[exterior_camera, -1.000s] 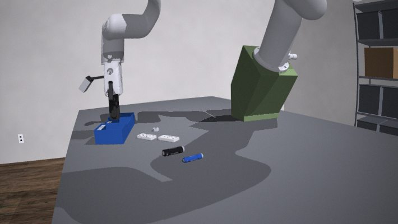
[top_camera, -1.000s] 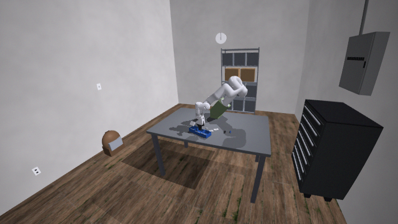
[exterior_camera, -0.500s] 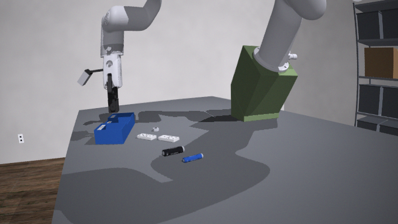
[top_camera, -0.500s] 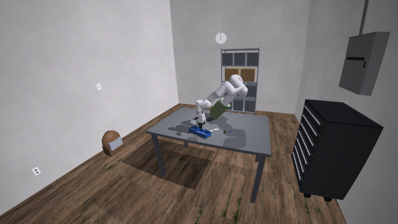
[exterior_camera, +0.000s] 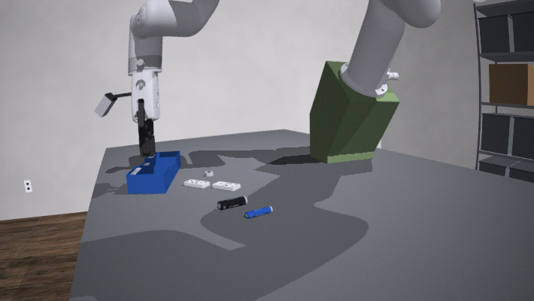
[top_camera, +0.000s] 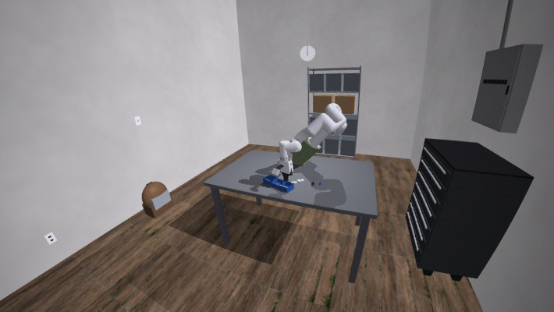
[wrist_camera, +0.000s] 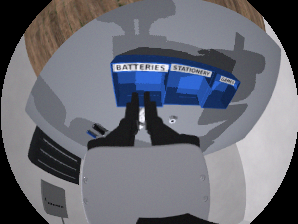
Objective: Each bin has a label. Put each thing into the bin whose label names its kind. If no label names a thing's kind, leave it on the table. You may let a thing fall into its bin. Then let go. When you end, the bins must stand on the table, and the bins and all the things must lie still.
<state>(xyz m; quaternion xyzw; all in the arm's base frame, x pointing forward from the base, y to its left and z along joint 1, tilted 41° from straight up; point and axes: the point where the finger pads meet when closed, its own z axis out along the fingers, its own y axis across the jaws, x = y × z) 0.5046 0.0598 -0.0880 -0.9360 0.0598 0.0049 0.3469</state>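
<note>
The white dotted piece lies 160 mm behind my hand, 80 mm below it and 50 mm to the left of it. Round my hand: blue bin 80 mm to the right, 70 mm below, 10 mm behind; small nut 140 mm behind, 80 mm below, 60 mm to the right; white domino 100 mm behind, 80 mm below, 10 mm to the left.
</note>
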